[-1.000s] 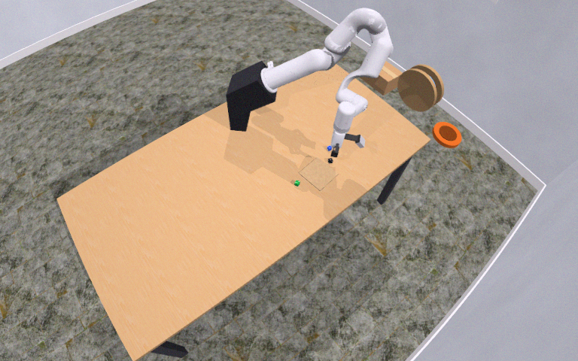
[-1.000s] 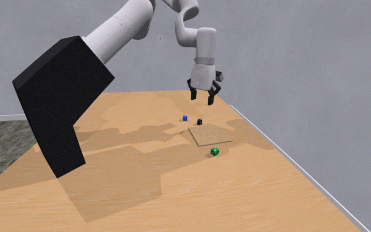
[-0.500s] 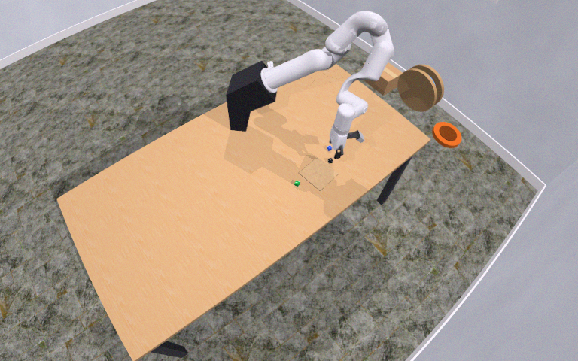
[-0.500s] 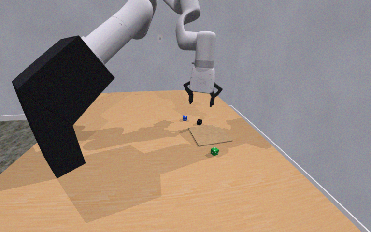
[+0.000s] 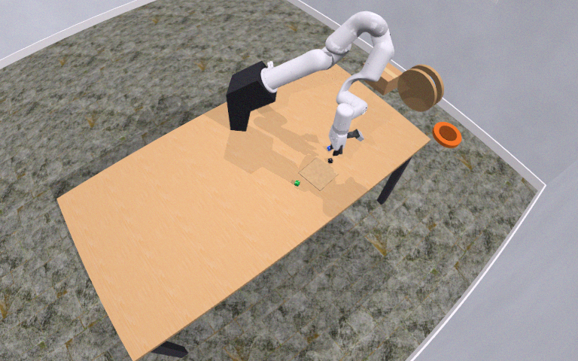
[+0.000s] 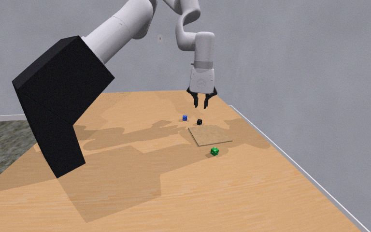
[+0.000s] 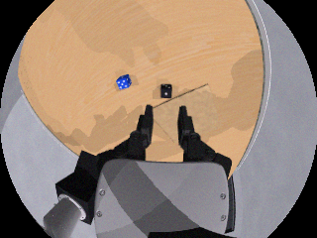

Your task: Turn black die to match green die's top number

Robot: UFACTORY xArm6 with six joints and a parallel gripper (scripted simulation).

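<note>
The black die lies 9 cm below my hand and 1 cm to the right of it. Round my hand: green die (21 cm to the right, 9 cm below, 9 cm ahead); blue die (9 cm below, 8 cm behind, 1 cm to the left); tan mat (10 cm below, 9 cm to the right, 5 cm ahead).
</note>
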